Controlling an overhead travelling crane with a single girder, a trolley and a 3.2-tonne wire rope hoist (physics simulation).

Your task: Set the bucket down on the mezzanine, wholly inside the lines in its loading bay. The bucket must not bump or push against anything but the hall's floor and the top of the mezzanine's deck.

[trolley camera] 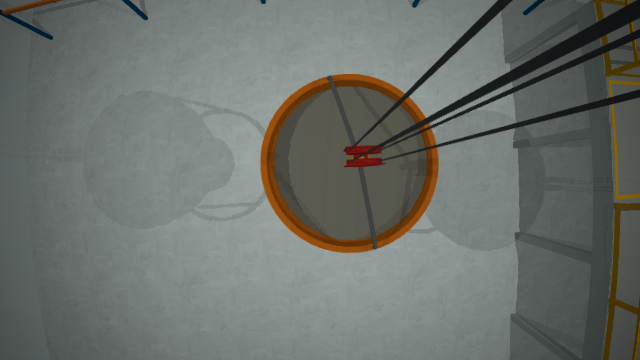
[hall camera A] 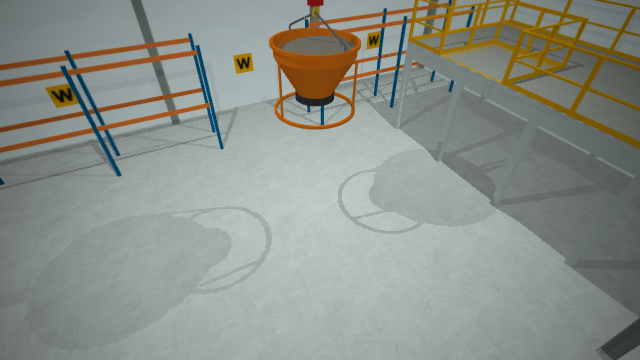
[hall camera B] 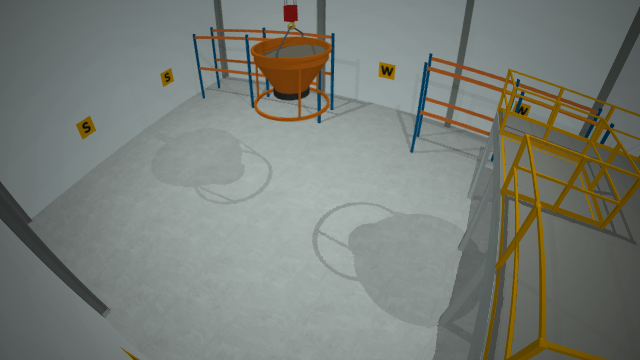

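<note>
The orange bucket (hall camera A: 315, 72) (hall camera B: 291, 72) (trolley camera: 320, 190) hangs upright above the hall floor, filled with grey material, its base ring off the floor. My gripper, the hook (hall camera A: 315, 12) (hall camera B: 291, 25) (trolley camera: 361, 157) under the red block, is shut on the bucket's bail. The mezzanine (hall camera A: 602, 127) (hall camera B: 575, 290) (trolley camera: 600, 225) stands to the right of the bucket, with a gap between them in the trolley view. Part of the loading bay's yellow line (trolley camera: 613, 140) shows at that view's right edge. Whether the base ring is above deck height, I cannot tell.
Yellow railings (hall camera A: 586, 85) (hall camera B: 542, 275) (trolley camera: 615, 250) stand on the deck, some beside the bay. Blue and orange racks (hall camera A: 206, 95) (hall camera B: 250, 75) stand along the W wall behind the bucket. Two bucket shadows lie on the floor, one reaching under the mezzanine's edge.
</note>
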